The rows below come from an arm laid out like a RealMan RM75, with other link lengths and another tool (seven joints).
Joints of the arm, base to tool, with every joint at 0 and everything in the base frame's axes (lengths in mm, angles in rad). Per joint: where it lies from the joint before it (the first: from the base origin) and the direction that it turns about. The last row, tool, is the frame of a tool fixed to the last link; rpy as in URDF.
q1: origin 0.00 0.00 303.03 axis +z
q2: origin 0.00 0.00 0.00 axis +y
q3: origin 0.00 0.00 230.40 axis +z
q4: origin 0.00 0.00 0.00 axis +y
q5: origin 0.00 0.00 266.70 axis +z
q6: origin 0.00 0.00 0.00 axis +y
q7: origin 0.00 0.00 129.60 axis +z
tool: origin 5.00 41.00 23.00 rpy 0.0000 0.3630 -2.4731
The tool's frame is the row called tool.
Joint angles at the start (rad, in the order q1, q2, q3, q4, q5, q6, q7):
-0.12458 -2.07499 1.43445 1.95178 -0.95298 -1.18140 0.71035
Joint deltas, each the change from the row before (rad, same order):
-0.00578 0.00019 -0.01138 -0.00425 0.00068 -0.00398 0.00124
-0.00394 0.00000 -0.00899 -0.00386 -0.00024 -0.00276 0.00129
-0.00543 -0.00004 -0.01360 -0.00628 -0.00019 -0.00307 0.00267
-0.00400 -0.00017 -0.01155 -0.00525 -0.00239 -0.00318 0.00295
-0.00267 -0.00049 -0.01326 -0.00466 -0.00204 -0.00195 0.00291
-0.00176 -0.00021 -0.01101 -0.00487 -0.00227 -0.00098 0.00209
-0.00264 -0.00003 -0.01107 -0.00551 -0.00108 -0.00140 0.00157
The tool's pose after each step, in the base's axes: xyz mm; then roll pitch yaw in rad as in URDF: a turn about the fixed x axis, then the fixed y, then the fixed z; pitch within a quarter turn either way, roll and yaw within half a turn. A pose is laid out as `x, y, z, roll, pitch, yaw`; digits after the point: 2 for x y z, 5 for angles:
-63.34, 331.92, 135.01, 2.38565, -0.32393, -3.09503
-64.47, 333.19, 136.76, 2.38209, -0.32393, -3.09072
-66.44, 335.20, 139.43, 2.37576, -0.32391, -3.08367
-68.02, 336.61, 141.66, 2.37183, -0.32237, -3.07873
-70.06, 338.19, 144.52, 2.36482, -0.31996, -3.07127
-72.07, 339.57, 146.85, 2.35921, -0.31701, -3.06390
-74.17, 341.08, 149.11, 2.35383, -0.31487, -3.05609

